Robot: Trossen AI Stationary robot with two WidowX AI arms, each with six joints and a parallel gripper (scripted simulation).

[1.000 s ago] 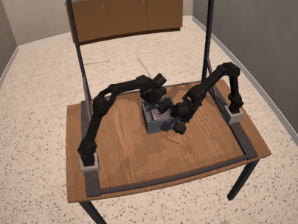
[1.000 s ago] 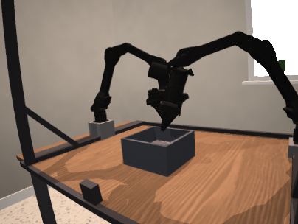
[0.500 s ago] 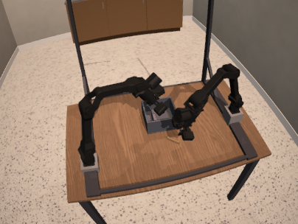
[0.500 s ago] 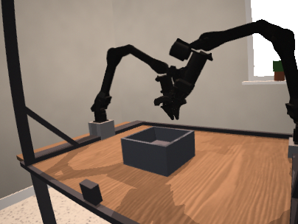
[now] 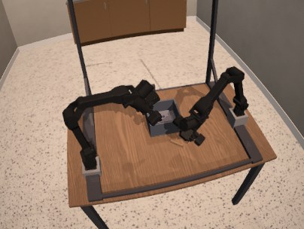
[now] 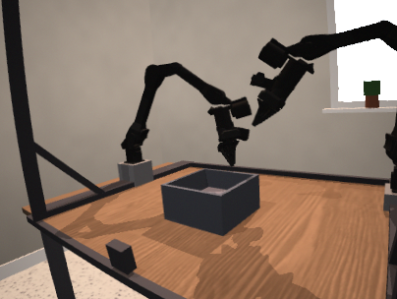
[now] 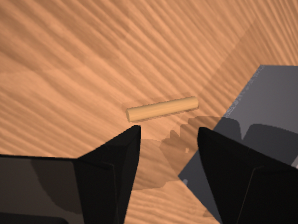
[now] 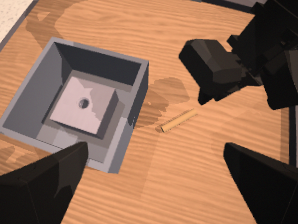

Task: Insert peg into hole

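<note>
Now: the wooden peg 40 mm behind my left hand, 20 mm to the right of it and 110 mm below it. The rest, counted from my left hand: box: 220 mm behind, 30 mm to the right, 90 mm below.
</note>
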